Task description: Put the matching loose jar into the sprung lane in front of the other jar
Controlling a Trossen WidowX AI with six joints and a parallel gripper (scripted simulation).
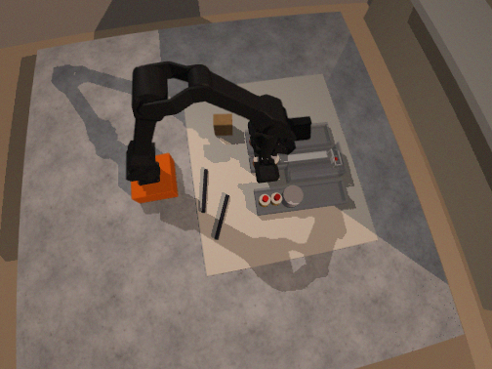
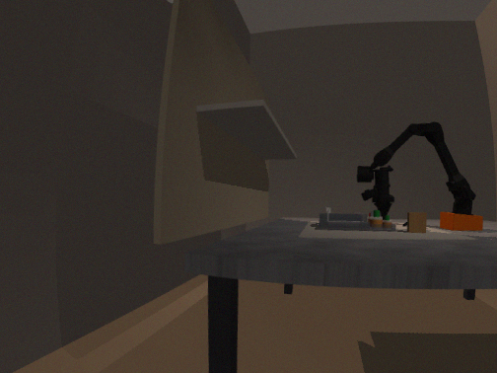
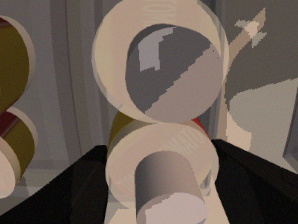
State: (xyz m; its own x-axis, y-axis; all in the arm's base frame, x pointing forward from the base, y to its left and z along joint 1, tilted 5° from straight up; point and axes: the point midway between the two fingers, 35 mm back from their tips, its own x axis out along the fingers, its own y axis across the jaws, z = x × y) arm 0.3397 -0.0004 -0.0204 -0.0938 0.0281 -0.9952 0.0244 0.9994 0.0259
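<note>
Right now my gripper tip is 140 mm short of the grey lane rack, 30 mm to the left of it and 10 mm above it. Round my gripper tip: pale pusher plate 150 mm ahead, 30 mm to the right, 20 mm above; then brown box 100 mm behind, 140 mm to the left; then grey disc 80 mm ahead, 130 mm to the right.
</note>
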